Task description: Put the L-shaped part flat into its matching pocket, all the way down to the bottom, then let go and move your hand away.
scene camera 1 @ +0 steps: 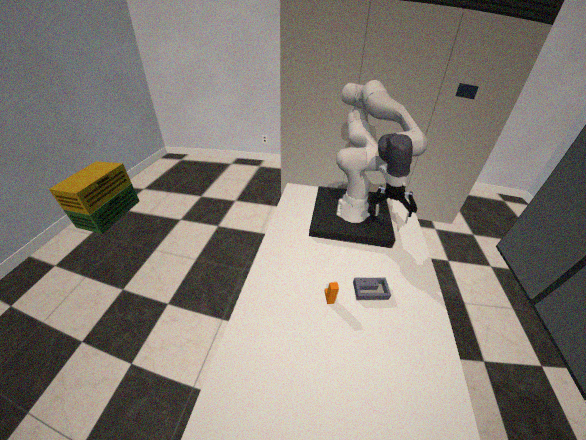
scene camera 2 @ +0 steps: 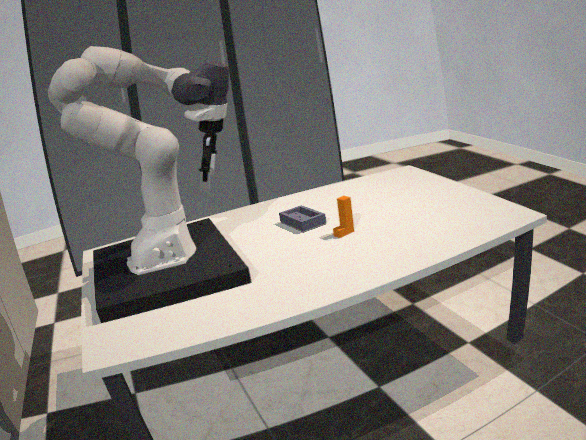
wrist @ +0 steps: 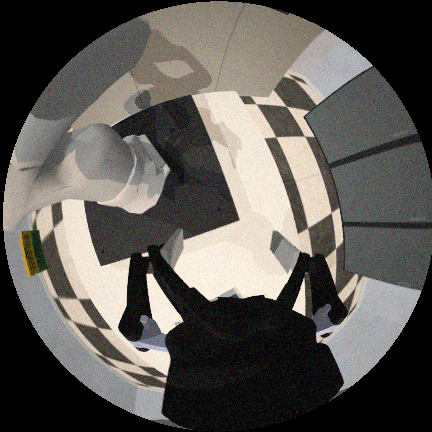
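Note:
My gripper [scene camera 2: 207, 181] is open and holds nothing. Scene camera 1 shows it [scene camera 1: 391, 217] too, and in the wrist view I can also see my gripper [wrist: 227, 239].

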